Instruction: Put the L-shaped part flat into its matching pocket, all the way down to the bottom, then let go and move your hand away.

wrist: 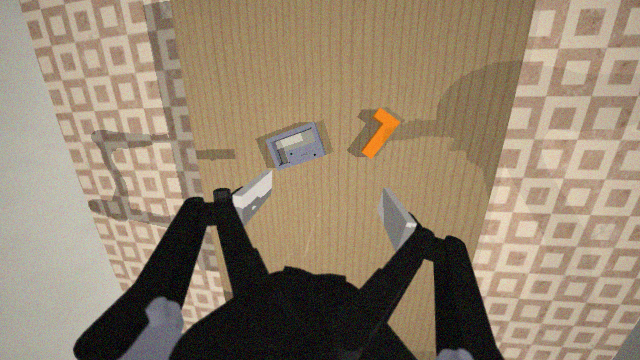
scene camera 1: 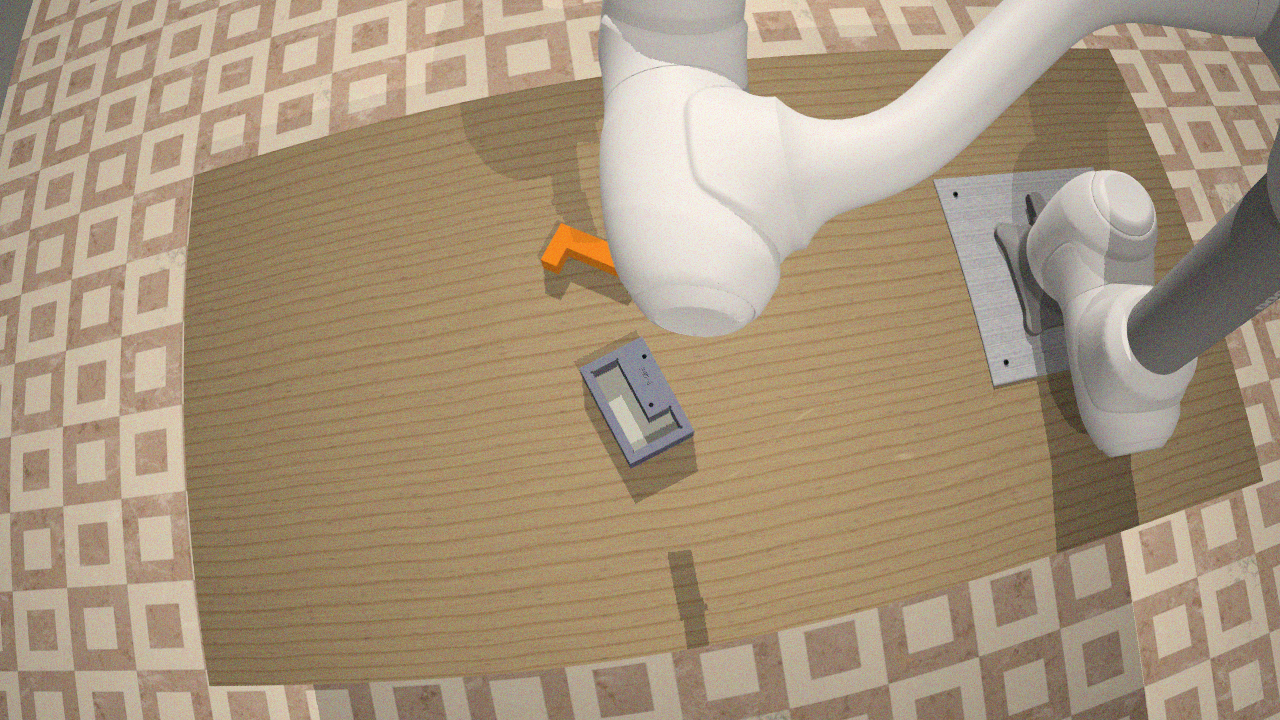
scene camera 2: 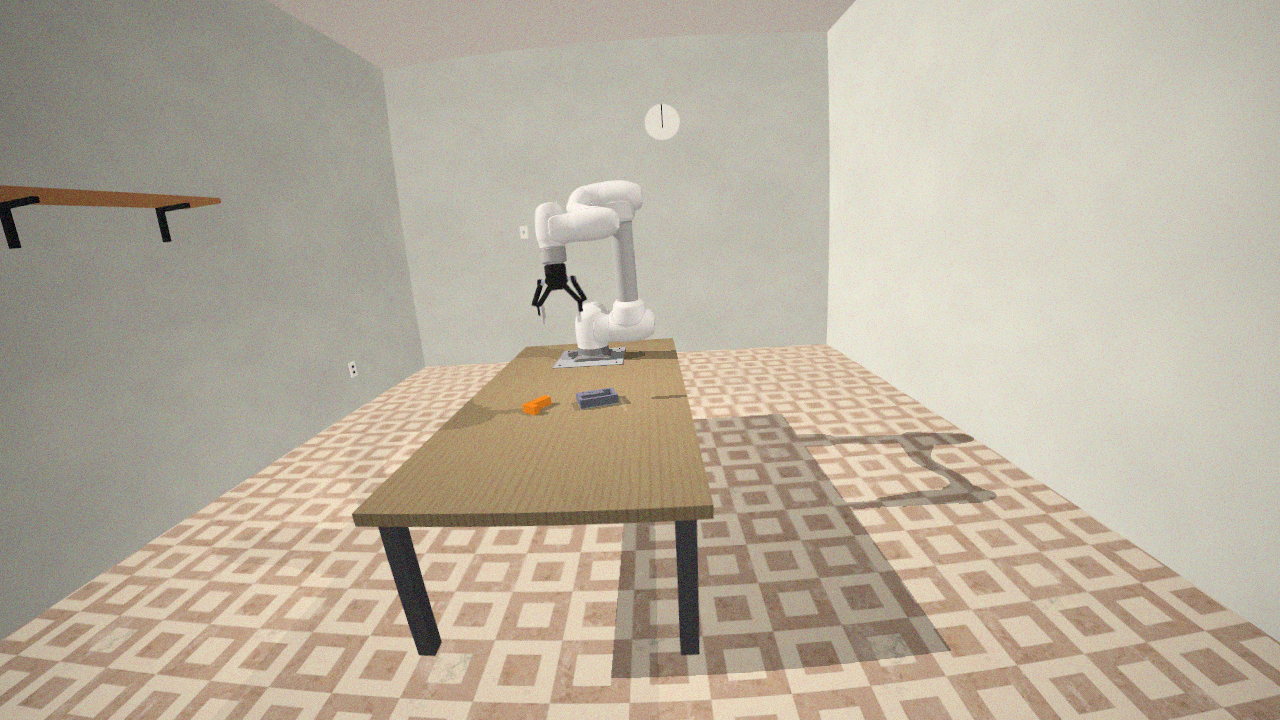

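Seen in the pictures: gripper, between the fingertips: (wrist: 325, 190) (scene camera 2: 561, 323); arm's base, origin of its link: (scene camera 1: 1054, 273) (scene camera 2: 594, 356).
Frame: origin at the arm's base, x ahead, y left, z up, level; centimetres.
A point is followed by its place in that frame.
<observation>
The orange L-shaped part (scene camera 1: 586, 248) {x 70.5, y -14.8, z 2.5 cm} (scene camera 2: 537, 405) {x 75.2, y -13.5, z 2.6 cm} (wrist: 384, 134) {x 70.5, y -15.8, z 2.6 cm} lies on the table; the arm hides one end of it in scene camera 1. The blue-grey block (scene camera 1: 657, 380) {x 64.8, y 5.2, z 3.2 cm} (scene camera 2: 597, 398) {x 72.3, y 7.7, z 2.9 cm} (wrist: 305, 154) {x 66.0, y 4.3, z 3.2 cm} with an L-shaped pocket stands on the table beside the part, apart from it. The pocket is empty and its pale floor shows. My gripper (scene camera 2: 561, 313) {x 64.6, y -3.4, z 29.3 cm} (wrist: 325, 190) {x 64.6, y -3.4, z 29.3 cm} is wide open with nothing between its fingers. It hangs high above the table, in scene camera 2 towards the arm's base from both things. The arm hides the gripper in scene camera 1.
The wooden table (scene camera 1: 375, 537) {x 106.3, y 18.8, z -0.5 cm} (scene camera 2: 554, 474) {x 120.5, y -0.1, z -0.5 cm} (wrist: 325, 55) {x 90.1, y -1.3, z -0.5 cm} bears everything. The arm's base stands on a metal plate (scene camera 1: 975, 295) {x 16.0, y 1.1, z 0.0 cm} (scene camera 2: 563, 362) {x 8.0, y -14.6, z 0.0 cm} at the right end of the table in scene camera 1. A wall shelf (scene camera 2: 107, 198) is at the left in scene camera 2.
</observation>
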